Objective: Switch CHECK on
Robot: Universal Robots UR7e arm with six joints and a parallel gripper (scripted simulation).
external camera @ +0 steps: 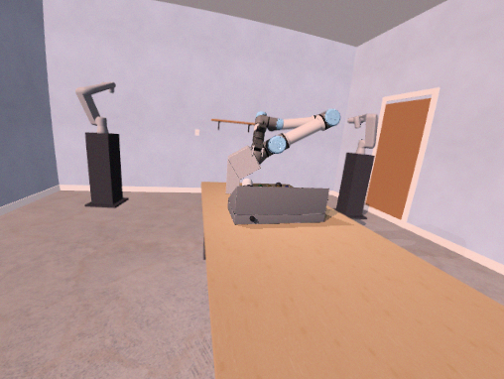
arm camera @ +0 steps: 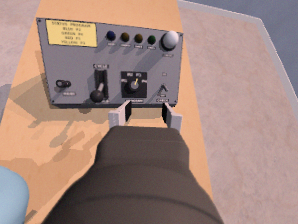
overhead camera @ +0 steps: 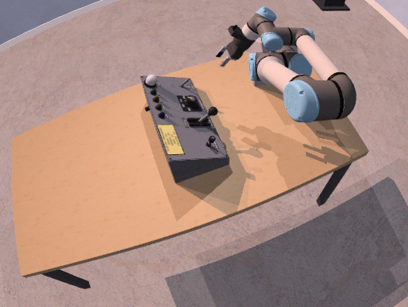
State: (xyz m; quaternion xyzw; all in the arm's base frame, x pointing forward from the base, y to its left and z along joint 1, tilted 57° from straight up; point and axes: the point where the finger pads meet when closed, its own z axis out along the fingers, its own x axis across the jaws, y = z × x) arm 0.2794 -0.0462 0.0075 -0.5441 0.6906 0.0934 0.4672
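Now: hand 17 cm short of the check toggle, 9 cm to the left of it and 21 cm above it. From my hand the other things lie so: rotary selector (17 cm ahead, 2 cm to the left, 20 cm below); then black-ball lever (11 cm ahead, 14 cm to the left, 20 cm below); then grey console (18 cm ahead, 9 cm to the left, 23 cm below).
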